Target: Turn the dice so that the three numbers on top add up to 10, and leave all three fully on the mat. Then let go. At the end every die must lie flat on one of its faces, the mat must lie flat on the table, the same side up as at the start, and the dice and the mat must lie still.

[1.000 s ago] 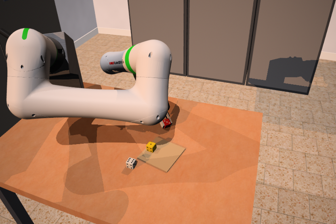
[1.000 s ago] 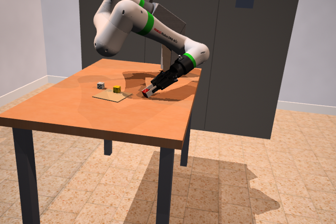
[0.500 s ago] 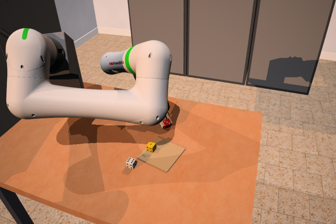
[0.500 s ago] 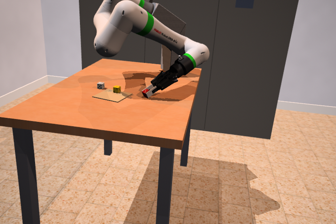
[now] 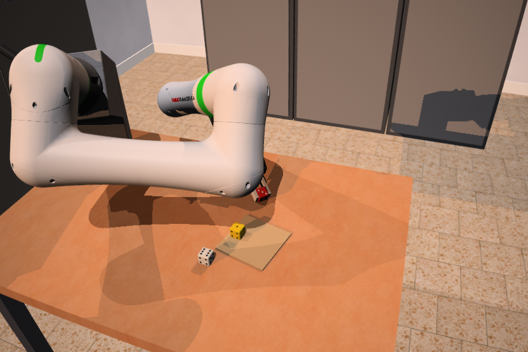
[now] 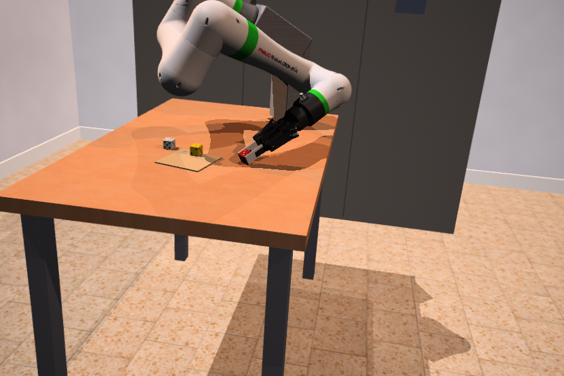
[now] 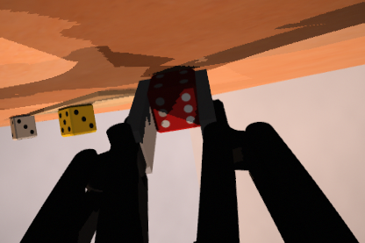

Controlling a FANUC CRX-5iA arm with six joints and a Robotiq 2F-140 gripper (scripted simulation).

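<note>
The red die lies 1 cm to the right of my hand, 1 cm below it and 1 cm ahead of it. From my hand the other things lie so: white die 26 cm to the right, 7 cm behind, 1 cm below; then yellow die 17 cm to the right, 2 cm behind, 1 cm below; then tan mat 18 cm to the right, 3 cm below, 3 cm ahead.
</note>
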